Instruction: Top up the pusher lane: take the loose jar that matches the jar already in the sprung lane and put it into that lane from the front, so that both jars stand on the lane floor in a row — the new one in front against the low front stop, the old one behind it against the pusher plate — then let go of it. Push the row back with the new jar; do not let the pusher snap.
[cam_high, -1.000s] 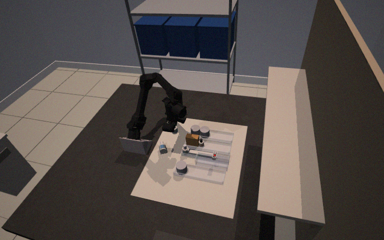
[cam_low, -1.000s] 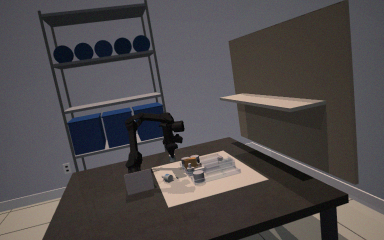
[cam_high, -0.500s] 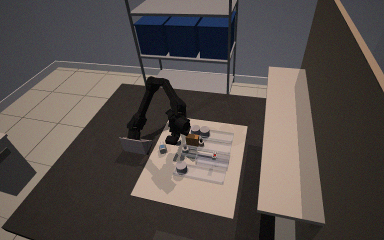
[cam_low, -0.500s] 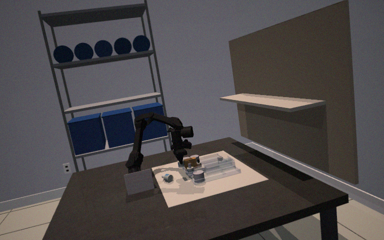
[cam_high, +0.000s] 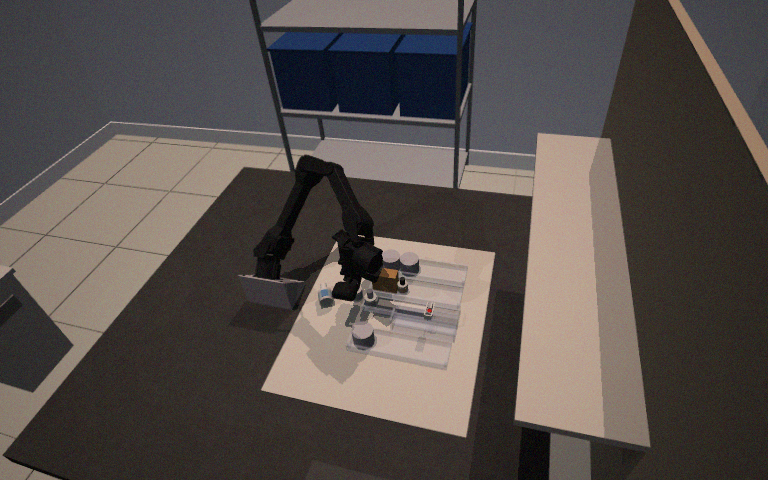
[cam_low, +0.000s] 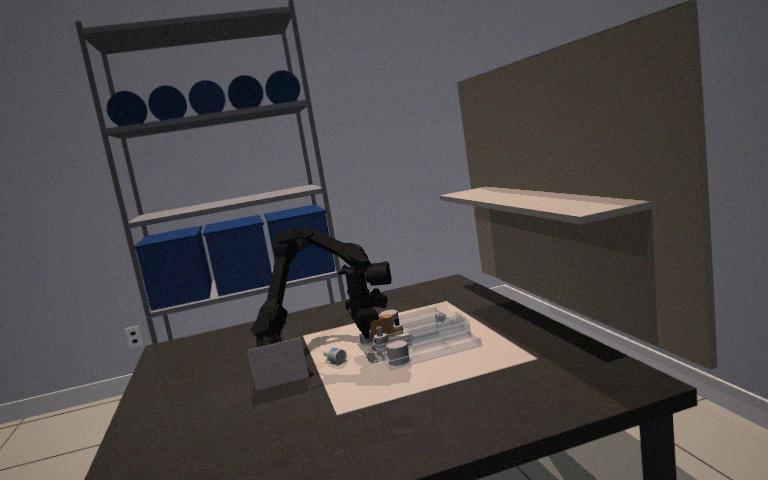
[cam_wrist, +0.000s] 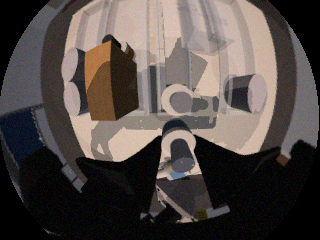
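Right now the box is 7 cm ahead of my gripper tip, 7 cm to the left of it and 1 cm below it. From my gripper tip the other things lie so: pusher plate (15 cm ahead, 4 cm to the right); then red mark (22 cm ahead, 6 cm to the right, 2 cm above); then sprung lane (19 cm ahead, 4 cm to the right, 3 cm below).
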